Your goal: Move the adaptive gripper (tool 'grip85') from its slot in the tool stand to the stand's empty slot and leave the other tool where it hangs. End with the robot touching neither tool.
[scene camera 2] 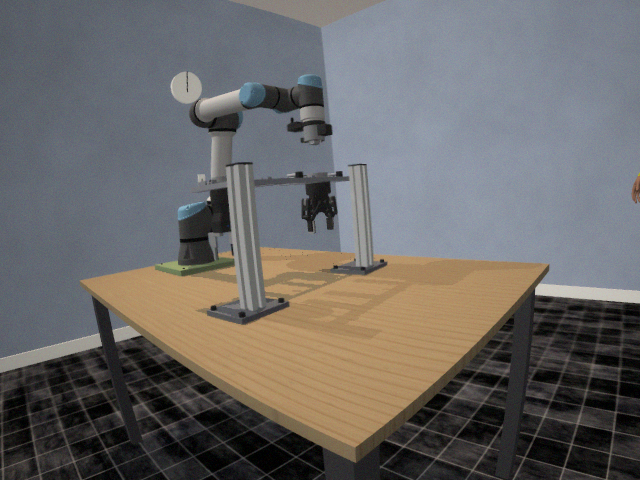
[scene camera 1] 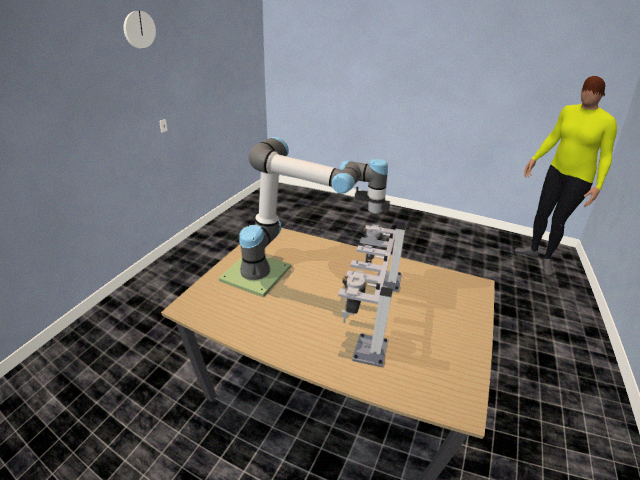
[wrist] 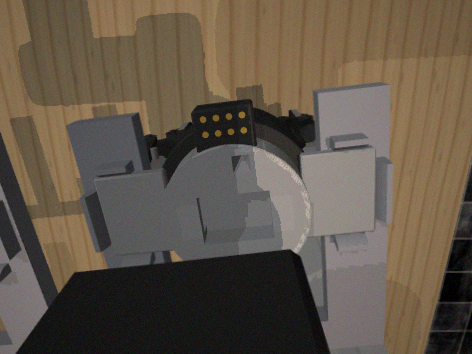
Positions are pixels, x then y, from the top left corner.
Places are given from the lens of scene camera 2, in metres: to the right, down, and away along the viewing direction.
parallel gripper [scene camera 2: 221, 223]: -0.22, -0.04, 0.86
adaptive gripper [scene camera 2: 319, 201]: 0.00, -0.11, 1.16
The marked spots on the parallel gripper and the adaptive gripper are 0.38 m apart.
